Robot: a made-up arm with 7 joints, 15 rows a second.
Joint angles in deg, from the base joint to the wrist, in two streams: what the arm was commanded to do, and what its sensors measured. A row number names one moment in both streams.
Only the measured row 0 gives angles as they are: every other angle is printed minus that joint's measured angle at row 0.
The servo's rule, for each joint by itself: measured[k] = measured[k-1] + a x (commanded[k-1-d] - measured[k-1]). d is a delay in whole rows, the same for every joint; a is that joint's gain. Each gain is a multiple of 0.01, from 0.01 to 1. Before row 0 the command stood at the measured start. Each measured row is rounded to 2 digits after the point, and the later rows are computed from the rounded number. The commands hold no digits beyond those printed.
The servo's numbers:
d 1
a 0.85 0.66 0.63 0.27 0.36 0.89 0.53
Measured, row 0:
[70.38, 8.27, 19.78, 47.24, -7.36, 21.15, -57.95]
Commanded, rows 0 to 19:
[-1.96, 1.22, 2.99, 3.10, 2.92, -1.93, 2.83]
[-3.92, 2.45, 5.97, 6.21, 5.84, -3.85, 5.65]
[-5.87, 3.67, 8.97, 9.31, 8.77, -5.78, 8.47]
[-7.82, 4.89, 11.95, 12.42, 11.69, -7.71, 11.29]
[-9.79, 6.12, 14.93, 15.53, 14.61, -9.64, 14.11]
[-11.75, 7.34, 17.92, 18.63, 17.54, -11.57, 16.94]
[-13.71, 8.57, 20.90, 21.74, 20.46, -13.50, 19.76]
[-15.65, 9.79, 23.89, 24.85, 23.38, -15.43, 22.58]
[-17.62, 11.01, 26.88, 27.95, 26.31, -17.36, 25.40]
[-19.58, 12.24, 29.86, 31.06, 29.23, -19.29, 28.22]
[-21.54, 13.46, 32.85, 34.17, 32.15, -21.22, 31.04]
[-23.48, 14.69, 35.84, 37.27, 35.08, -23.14, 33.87]
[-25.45, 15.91, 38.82, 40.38, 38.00, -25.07, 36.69]
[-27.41, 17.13, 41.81, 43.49, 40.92, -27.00, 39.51]
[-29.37, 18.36, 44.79, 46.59, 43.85, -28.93, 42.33]
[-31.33, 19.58, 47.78, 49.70, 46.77, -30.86, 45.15]
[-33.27, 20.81, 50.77, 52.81, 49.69, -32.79, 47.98]
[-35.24, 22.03, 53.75, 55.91, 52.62, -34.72, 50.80]
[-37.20, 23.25, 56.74, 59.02, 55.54, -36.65, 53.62]
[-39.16, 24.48, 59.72, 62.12, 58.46, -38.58, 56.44]
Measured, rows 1 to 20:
[0.00, 0.00, 0.00, 0.00, 0.00, 0.00, 0.00]
[-1.67, 0.81, 1.88, 0.84, 1.05, -1.72, 1.50]
[-3.58, 1.89, 4.46, 2.29, 2.77, -3.62, 3.70]
[-5.53, 3.06, 7.30, 4.19, 4.93, -5.54, 6.23]
[-7.48, 4.27, 10.23, 6.41, 7.36, -7.47, 8.91]
[-9.44, 5.49, 13.19, 8.87, 9.97, -9.40, 11.67]
[-11.40, 6.71, 16.17, 11.51, 12.70, -11.33, 14.46]
[-13.36, 7.94, 19.15, 14.27, 15.49, -13.26, 17.27]
[-15.31, 9.16, 22.14, 17.13, 18.33, -15.19, 20.08]
[-17.27, 10.38, 25.13, 20.05, 21.20, -17.12, 22.90]
[-19.23, 11.61, 28.11, 23.02, 24.09, -19.05, 25.72]
[-21.19, 12.83, 31.10, 26.03, 26.99, -20.98, 28.54]
[-23.14, 14.06, 34.09, 29.06, 29.90, -22.90, 31.36]
[-25.10, 15.28, 37.07, 32.12, 32.82, -24.83, 34.18]
[-27.06, 16.50, 40.06, 35.19, 35.74, -26.76, 37.00]
[-29.02, 17.73, 43.04, 38.27, 38.66, -28.69, 39.82]
[-30.98, 18.95, 46.03, 41.36, 41.58, -30.62, 42.64]
[-32.93, 20.18, 49.02, 44.45, 44.50, -32.55, 45.47]
[-34.89, 21.40, 52.00, 47.54, 47.42, -34.48, 48.29]
[-36.85, 22.62, 54.99, 50.64, 50.34, -36.41, 51.11]

